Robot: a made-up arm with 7 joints. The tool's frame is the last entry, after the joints.
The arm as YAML. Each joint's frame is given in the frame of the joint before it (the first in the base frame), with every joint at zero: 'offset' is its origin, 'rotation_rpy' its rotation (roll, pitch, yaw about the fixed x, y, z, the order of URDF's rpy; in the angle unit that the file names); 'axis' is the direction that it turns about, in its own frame. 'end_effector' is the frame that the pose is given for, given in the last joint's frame.
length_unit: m
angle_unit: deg
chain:
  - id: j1
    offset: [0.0, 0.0, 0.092]
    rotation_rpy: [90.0, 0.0, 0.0]
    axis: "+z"
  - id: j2
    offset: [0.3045, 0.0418, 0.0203]
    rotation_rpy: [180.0, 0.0, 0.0]
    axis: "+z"
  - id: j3
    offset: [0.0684, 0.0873, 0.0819]
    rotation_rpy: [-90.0, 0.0, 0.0]
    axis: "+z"
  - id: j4
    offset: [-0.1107, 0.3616, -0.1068]
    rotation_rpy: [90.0, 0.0, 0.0]
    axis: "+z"
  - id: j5
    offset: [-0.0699, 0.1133, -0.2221]
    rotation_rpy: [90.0, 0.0, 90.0]
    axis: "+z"
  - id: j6
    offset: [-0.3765, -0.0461, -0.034]
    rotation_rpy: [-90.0, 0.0, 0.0]
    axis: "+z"
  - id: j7
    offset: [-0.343, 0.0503, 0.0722]
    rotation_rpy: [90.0, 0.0, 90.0]
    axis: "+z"
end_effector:
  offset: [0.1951, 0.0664, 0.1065]
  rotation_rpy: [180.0, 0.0, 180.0]
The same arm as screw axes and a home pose.
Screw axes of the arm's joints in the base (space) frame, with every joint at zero. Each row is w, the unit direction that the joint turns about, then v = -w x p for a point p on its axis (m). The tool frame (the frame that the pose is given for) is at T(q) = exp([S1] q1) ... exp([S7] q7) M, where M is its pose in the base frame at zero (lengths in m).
S1 = (0, -1, 0, 0.092, 0, 0)
S2 = (0, 1, 0, -0.1338, 0, 0.3045)
S3 = (0, 0, -1, -0.0616, 0.3729, 0)
S4 = (0, 1, 0, -0.1533, 0, 0.2622)
S5 = (1, 0, 0, 0, 0.04, 0.5221)
S6 = (0, 1, 0, -0.4165, 0, 0.1583)
S7 = (0, 0, -1, 0.496, 0.108, 0)
M: xyz -0.0871 -0.4296 0.653 (m) quaternion w x y z 1 0 0 0

